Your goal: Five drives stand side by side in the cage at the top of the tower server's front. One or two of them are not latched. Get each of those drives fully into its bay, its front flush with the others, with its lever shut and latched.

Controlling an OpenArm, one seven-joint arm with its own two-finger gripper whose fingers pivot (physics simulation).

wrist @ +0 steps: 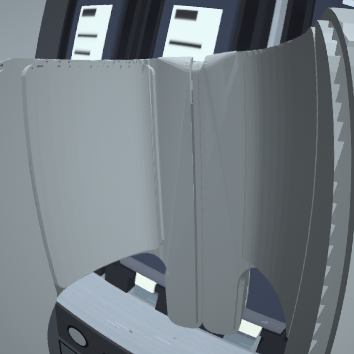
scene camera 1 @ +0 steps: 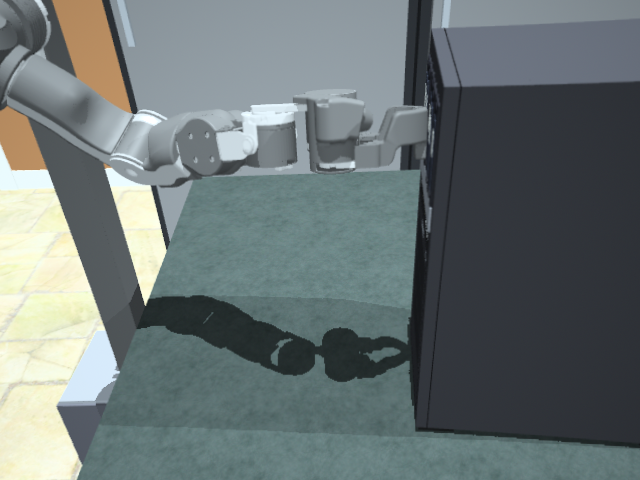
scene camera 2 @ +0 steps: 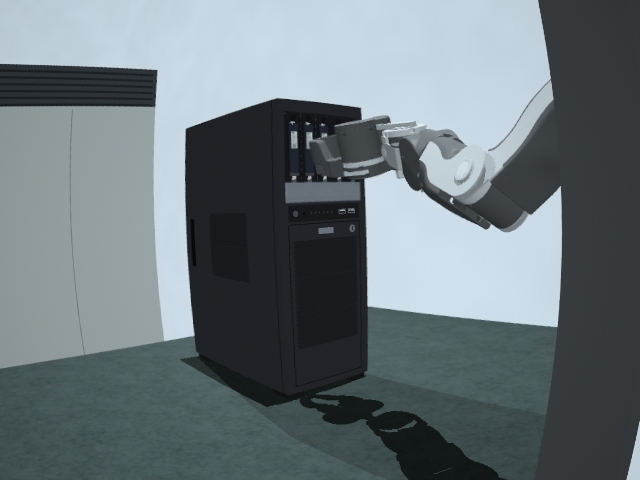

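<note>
The dark tower server (scene camera 1: 532, 258) (scene camera 2: 232, 310) stands upright. In its top cage, the leftmost drive (scene camera 2: 293, 160) (wrist: 92, 30), the second drive (scene camera 2: 308, 139) (wrist: 195, 32) and part of the third drive (scene camera 2: 323, 129) show upright side by side. Their levers look folded against the front, with none sticking out; whether each is latched cannot be told. My gripper (scene camera 1: 424, 131) (scene camera 2: 314, 157) (wrist: 216, 198) is shut and empty, its fingertips at the cage front, by the second drive and touching or almost touching it. The gripper hides the drives further right and the lower part of the second.
A light grey strip (scene camera 2: 323, 192) (wrist: 125, 320) runs below the cage, above a panel with a round button (scene camera 2: 295, 213) (wrist: 77, 336). The green table top (scene camera 1: 289, 232) (scene camera 2: 129, 413) lies under the server and arm. A grey cabinet (scene camera 2: 36, 232) stands at the left in scene camera 2.
</note>
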